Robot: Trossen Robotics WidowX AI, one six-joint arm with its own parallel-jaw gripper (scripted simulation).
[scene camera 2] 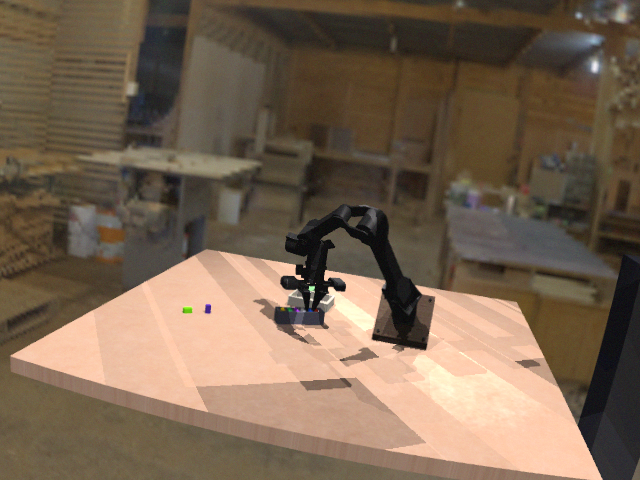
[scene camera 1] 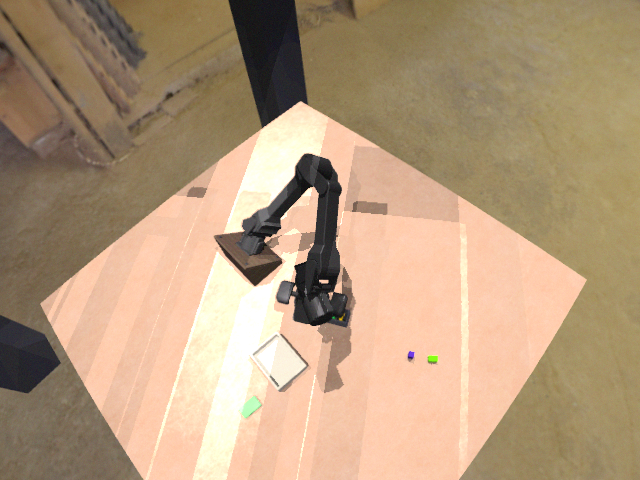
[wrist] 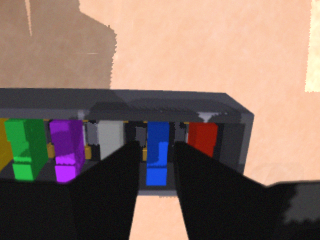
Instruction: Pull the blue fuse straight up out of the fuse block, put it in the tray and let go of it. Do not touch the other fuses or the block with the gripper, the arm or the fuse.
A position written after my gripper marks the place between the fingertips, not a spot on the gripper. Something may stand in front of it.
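Note:
You can find my gripper [scene camera 2: 309, 311] in the picture, and it's the same gripper [scene camera 1: 314, 309] and gripper [wrist: 156, 150] that I see there too. There's a blue fuse [wrist: 157, 132], and I can see a red fuse [wrist: 202, 136] as well.

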